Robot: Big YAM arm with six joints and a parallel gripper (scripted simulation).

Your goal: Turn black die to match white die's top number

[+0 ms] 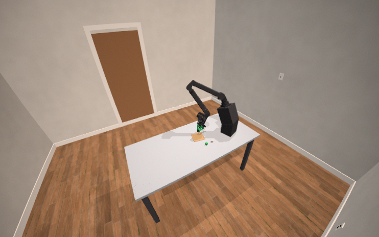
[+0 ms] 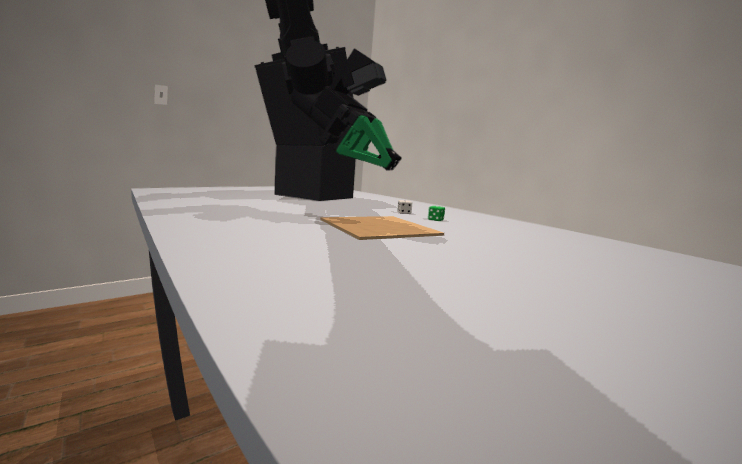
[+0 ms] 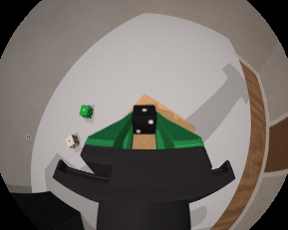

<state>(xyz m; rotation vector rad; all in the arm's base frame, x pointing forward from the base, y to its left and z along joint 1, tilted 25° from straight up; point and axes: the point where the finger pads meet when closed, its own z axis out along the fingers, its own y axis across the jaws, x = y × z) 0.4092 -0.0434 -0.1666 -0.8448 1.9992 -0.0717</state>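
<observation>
The tan mat lies 100 mm below my hand and 10 mm to the right of it. From my hand the other things lie so: black die (right at my hand); then green die (150 mm to the left, 90 mm below, 40 mm behind); then white die (140 mm to the left, 120 mm behind, 90 mm below).
</observation>
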